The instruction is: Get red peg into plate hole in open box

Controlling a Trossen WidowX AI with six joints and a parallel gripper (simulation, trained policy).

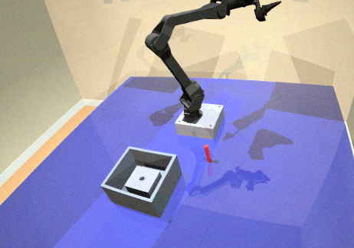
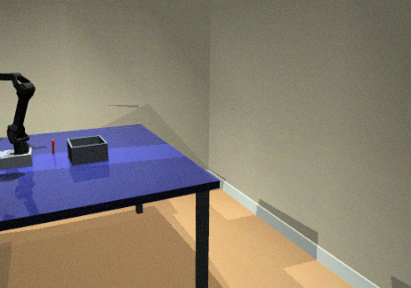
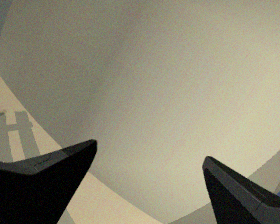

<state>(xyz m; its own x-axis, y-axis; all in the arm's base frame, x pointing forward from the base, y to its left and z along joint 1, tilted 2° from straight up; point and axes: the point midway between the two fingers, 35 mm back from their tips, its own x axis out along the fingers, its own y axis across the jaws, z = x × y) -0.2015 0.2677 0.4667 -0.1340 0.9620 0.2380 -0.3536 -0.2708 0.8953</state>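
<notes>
The red peg lies 36 cm ahead of my gripper tip, 18 cm to the right of it and 48 cm below it. Also, from my gripper tip: plate: 56 cm ahead, 32 cm to the right, 47 cm below; then grey box: 56 cm ahead, 32 cm to the right, 49 cm below.
</notes>
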